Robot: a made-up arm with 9 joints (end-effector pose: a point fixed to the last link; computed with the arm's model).
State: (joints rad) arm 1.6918 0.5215 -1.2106 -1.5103 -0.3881 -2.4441 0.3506 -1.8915 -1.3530
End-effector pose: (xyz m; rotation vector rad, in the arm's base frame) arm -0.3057 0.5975 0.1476 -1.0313 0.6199 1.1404
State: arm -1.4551 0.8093 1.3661 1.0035 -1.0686 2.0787 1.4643 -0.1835 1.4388
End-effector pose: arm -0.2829 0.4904 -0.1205 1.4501 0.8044 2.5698
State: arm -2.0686 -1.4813 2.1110 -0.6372 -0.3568 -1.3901 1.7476 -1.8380 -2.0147
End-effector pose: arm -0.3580 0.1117 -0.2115 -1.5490 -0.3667 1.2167
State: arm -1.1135 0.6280 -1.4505 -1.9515 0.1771 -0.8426 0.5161 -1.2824 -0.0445
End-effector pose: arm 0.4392 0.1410 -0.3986 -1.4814 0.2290 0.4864
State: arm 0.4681 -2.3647 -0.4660 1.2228 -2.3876 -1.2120 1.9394 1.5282 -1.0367
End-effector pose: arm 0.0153 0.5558 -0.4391 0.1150 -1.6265 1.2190
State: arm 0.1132 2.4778 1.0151 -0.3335 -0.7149 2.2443 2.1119 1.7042 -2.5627
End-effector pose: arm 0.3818 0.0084 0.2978 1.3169 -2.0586 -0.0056
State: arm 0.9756 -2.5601 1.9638 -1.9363 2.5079 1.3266 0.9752 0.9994 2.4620
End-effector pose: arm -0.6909 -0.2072 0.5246 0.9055 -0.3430 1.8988
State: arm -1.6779 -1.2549 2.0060 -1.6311 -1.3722 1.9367 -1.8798 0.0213 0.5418
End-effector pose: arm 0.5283 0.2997 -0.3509 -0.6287 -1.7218 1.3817
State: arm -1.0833 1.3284 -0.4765 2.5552 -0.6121 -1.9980 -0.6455 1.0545 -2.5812
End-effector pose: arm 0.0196 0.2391 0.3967 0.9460 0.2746 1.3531
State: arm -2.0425 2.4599 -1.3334 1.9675 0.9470 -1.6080 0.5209 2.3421 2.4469
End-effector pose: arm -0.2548 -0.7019 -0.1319 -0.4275 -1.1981 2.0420
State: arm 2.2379 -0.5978 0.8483 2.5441 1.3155 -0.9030 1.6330 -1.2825 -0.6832
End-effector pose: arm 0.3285 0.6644 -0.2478 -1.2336 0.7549 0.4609
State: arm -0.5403 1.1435 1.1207 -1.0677 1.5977 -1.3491 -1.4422 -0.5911 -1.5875
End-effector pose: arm -0.2833 0.4992 -0.1645 -1.3544 0.5026 -1.1228
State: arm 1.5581 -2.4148 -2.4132 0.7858 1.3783 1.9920 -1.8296 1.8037 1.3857
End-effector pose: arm -0.9338 -0.3414 -0.2380 -0.7132 -0.8154 2.5231
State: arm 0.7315 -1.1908 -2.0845 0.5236 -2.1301 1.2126 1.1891 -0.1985 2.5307
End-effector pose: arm -0.2640 0.3267 0.0602 1.5702 0.1124 2.5126
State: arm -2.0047 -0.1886 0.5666 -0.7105 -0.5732 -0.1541 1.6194 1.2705 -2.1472
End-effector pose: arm -0.0744 0.1741 0.1666 -1.2501 0.1814 -0.9163
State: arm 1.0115 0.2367 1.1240 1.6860 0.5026 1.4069 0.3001 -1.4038 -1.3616
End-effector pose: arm 0.7062 0.2094 -0.4570 1.4214 1.0072 -1.6181
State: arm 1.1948 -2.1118 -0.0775 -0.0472 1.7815 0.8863 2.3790 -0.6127 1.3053
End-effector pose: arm 0.1855 0.3848 -0.1876 0.7945 0.9584 2.2142
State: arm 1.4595 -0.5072 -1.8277 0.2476 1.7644 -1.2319 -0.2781 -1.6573 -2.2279
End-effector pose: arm 0.3573 0.2494 1.0054 2.4920 0.8371 -0.1356
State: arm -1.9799 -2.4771 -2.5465 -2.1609 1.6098 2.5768 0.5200 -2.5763 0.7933
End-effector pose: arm 0.1623 0.8840 0.1600 -2.1140 0.6841 1.4234
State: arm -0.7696 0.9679 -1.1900 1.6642 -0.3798 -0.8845 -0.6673 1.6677 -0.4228
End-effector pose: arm 0.3596 0.4444 -0.3565 -1.2371 -1.3837 -1.1559
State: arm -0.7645 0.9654 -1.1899 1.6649 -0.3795 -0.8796 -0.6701 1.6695 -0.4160
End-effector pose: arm 0.3620 0.4457 -0.3578 -1.2338 -1.3893 -1.1533
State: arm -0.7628 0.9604 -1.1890 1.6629 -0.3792 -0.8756 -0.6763 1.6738 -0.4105
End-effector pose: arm 0.3603 0.4500 -0.3599 -1.2262 -1.3933 -1.1424
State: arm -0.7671 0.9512 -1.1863 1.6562 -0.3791 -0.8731 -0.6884 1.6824 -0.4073
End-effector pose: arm 0.3509 0.4595 -0.3632 -1.2108 -1.3940 -1.1173
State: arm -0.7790 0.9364 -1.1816 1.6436 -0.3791 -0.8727 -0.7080 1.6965 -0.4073
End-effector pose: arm 0.3316 0.4755 -0.3672 -1.1845 -1.3905 -1.0751
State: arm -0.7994 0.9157 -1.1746 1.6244 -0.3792 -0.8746 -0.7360 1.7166 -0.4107
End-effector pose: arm 0.3005 0.4979 -0.3709 -1.1450 -1.3814 -1.0152
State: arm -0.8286 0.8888 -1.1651 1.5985 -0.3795 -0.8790 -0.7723 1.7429 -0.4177
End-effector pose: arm 0.2569 0.5258 -0.3715 -1.0899 -1.3648 -0.9401
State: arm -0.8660 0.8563 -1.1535 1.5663 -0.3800 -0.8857 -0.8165 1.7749 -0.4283
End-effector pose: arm 0.2011 0.5572 -0.3659 -1.0175 -1.3400 -0.8544
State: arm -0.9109 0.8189 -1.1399 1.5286 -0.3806 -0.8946 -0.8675 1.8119 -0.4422
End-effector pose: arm 0.1350 0.5893 -0.3505 -0.9274 -1.3052 -0.7641
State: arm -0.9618 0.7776 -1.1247 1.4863 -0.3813 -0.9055 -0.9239 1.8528 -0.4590
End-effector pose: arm 0.0621 0.6187 -0.3222 -0.8207 -1.2596 -0.6759
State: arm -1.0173 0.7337 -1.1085 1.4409 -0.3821 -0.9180 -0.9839 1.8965 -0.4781
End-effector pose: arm -0.0124 0.6422 -0.2797 -0.7003 -1.2034 -0.5958
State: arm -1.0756 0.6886 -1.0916 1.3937 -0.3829 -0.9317 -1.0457 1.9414 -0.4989
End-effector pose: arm -0.0830 0.6572 -0.2235 -0.5709 -1.1369 -0.5289
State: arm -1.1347 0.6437 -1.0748 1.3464 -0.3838 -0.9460 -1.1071 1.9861 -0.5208
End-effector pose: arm -0.1443 0.6622 -0.1568 -0.4378 -1.0629 -0.4783
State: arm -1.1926 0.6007 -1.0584 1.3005 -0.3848 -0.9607 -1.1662 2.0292 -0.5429
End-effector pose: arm -0.1925 0.6574 -0.0845 -0.3077 -0.9836 -0.4447
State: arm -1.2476 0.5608 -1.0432 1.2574 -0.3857 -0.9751 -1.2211 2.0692 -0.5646
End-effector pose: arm -0.2262 0.6444 -0.0124 -0.1860 -0.9029 -0.4267
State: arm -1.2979 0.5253 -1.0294 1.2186 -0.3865 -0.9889 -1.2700 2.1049 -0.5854
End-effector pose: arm -0.2460 0.6260 0.0544 -0.0779 -0.8245 -0.4220
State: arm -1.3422 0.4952 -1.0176 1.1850 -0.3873 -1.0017 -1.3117 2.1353 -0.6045
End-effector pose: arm -0.2545 0.6051 0.1120 0.0134 -0.7519 -0.4264
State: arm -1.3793 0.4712 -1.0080 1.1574 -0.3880 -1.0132 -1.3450 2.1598 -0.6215
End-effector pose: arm -0.2550 0.5849 0.1583 0.0854 -0.6887 -0.4361
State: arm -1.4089 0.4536 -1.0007 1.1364 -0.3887 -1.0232 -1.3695 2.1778 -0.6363
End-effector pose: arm -0.2508 0.5679 0.1928 0.1377 -0.6365 -0.4480
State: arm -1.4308 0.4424 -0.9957 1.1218 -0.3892 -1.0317 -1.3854 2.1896 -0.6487
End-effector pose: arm -0.2446 0.5556 0.2163 0.1709 -0.5968 -0.4593
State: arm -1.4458 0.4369 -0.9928 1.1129 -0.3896 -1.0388 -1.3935 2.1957 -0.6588
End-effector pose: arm -0.2381 0.5482 0.2305 0.1875 -0.5687 -0.4685
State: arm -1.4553 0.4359 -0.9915 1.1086 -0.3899 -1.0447 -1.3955 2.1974 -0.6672
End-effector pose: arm -0.2321 0.5451 0.2376 0.1912 -0.5503 -0.4756
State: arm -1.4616 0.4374 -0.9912 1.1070 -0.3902 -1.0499 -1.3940 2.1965 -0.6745
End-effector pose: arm -0.2266 0.5445 0.2409 0.1876 -0.5376 -0.4814
